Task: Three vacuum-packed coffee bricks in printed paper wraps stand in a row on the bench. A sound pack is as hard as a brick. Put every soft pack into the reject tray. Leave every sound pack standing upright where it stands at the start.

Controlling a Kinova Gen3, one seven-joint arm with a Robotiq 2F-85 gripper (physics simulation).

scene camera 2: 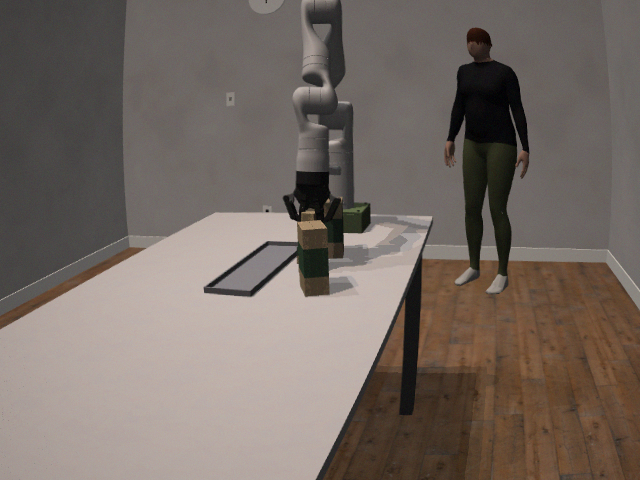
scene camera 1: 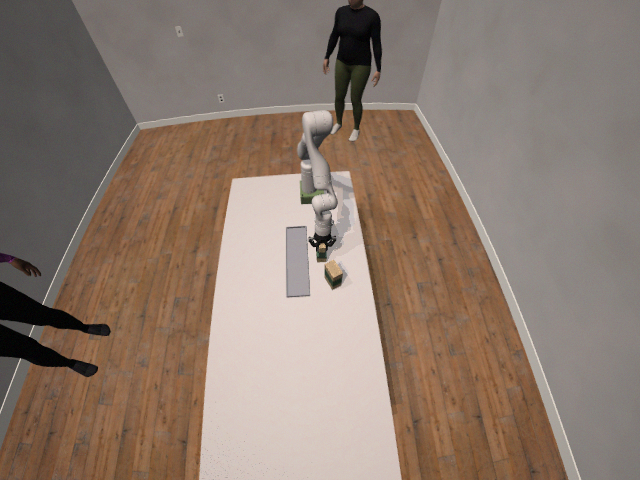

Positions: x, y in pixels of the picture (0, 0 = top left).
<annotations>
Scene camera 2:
my gripper: 310, 239
coffee brick: 312, 235
coffee brick: 335, 232
</annotations>
